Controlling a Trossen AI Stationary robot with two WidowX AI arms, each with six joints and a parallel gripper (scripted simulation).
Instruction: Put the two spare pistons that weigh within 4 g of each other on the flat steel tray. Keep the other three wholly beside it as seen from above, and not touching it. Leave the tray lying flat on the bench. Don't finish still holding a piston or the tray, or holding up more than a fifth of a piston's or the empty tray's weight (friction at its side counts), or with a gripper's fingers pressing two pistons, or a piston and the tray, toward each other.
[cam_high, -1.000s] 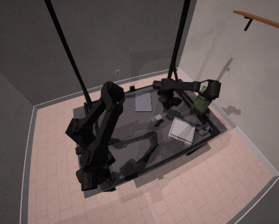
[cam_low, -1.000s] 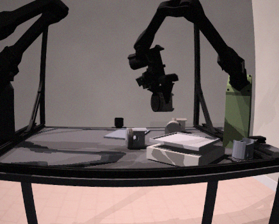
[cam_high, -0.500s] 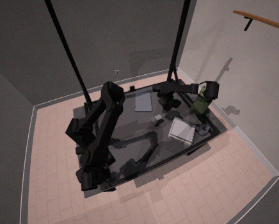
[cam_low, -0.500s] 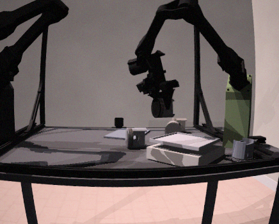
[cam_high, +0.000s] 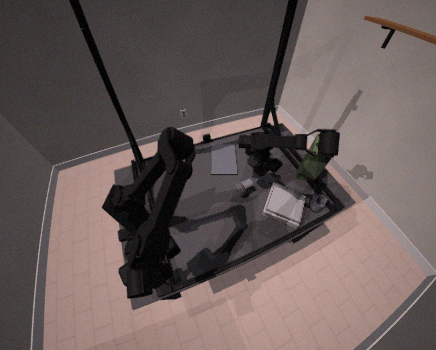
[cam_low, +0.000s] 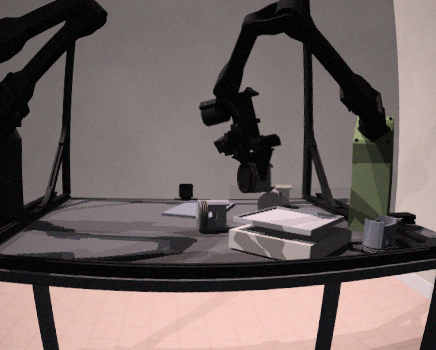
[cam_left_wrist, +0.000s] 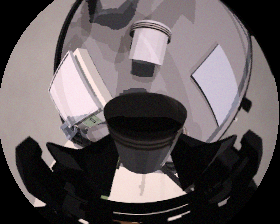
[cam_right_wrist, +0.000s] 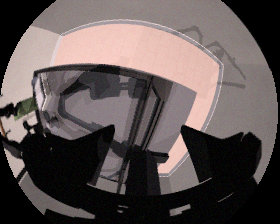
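Now: the white scale pan 20 cm ahead of my left hand, 5 cm to the left of it and 9 cm below it. The rest, counted from my left hand: flat grey steel tray: 21 cm behind, 12 cm to the right, 14 cm below; then piston: 26 cm behind, 11 cm to the left, 11 cm below.
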